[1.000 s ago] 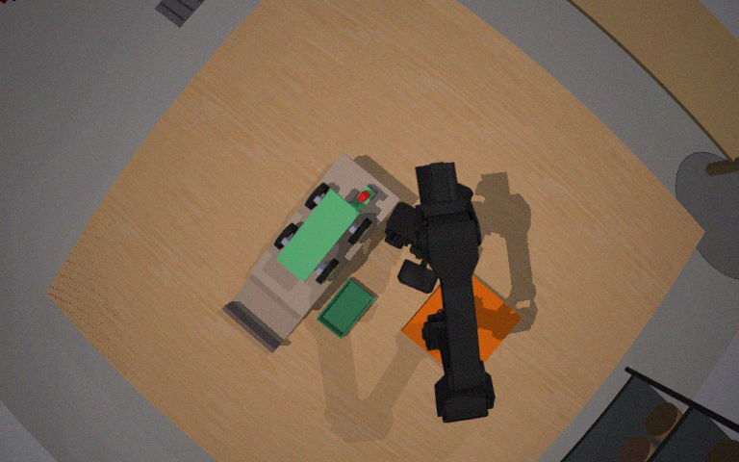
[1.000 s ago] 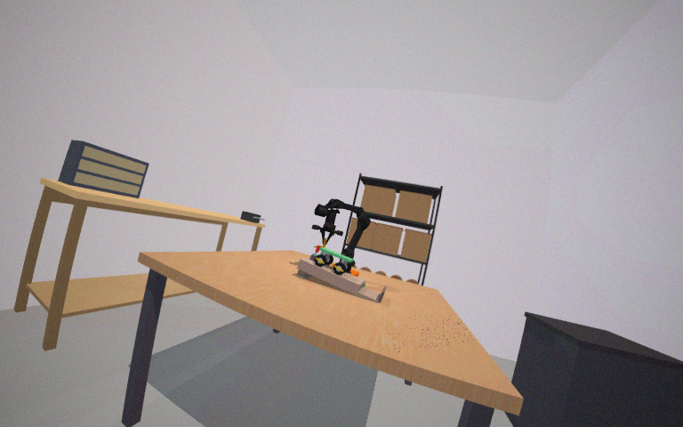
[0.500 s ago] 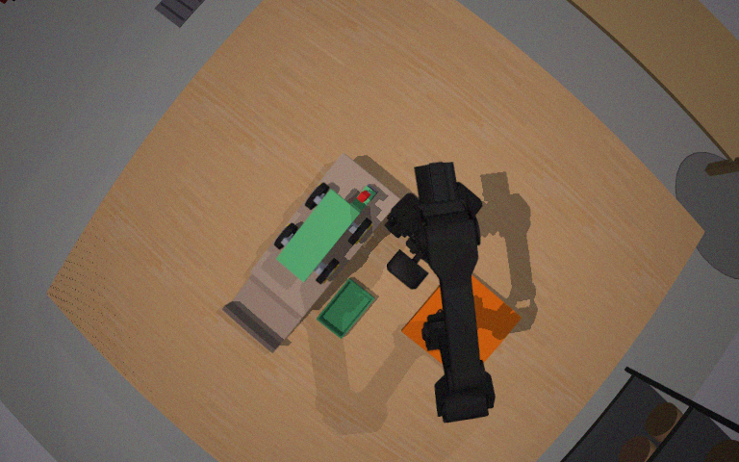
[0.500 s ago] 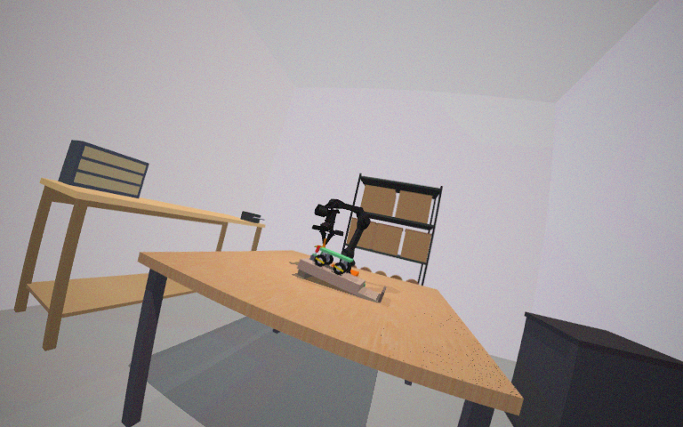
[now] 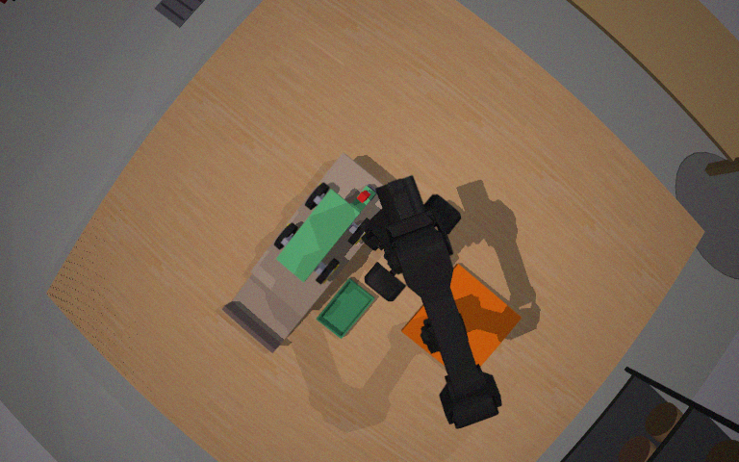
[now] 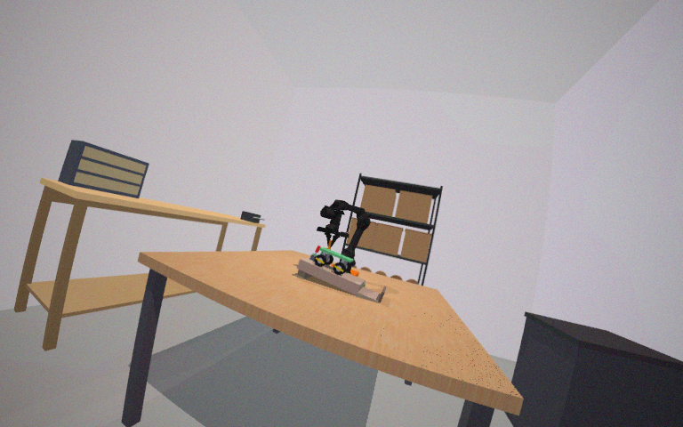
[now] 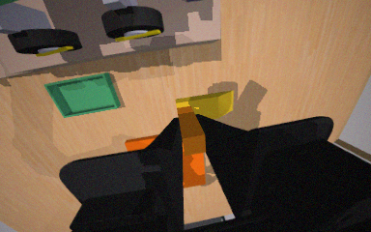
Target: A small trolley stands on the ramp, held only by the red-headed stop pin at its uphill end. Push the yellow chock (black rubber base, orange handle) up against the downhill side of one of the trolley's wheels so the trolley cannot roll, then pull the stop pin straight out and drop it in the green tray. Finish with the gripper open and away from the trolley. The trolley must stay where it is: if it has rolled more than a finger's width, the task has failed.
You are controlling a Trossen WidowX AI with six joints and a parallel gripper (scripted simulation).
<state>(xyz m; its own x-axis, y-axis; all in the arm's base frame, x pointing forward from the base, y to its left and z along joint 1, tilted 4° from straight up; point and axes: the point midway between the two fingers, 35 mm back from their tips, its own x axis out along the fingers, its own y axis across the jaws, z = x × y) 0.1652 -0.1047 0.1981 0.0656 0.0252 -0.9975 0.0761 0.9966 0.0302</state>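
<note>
Now: gripper tip 120 mm short of the red-headed stop pin, 30 mm to the left of it and 40 mm above it. From my gripper tip the other things lie so: yellow chock: 20 mm to the right, 10 mm below; then beige ramp: 150 mm ahead, 80 mm to the left, 120 mm below; then green-topped trolley: 150 mm ahead, 80 mm to the left, 60 mm below.
</note>
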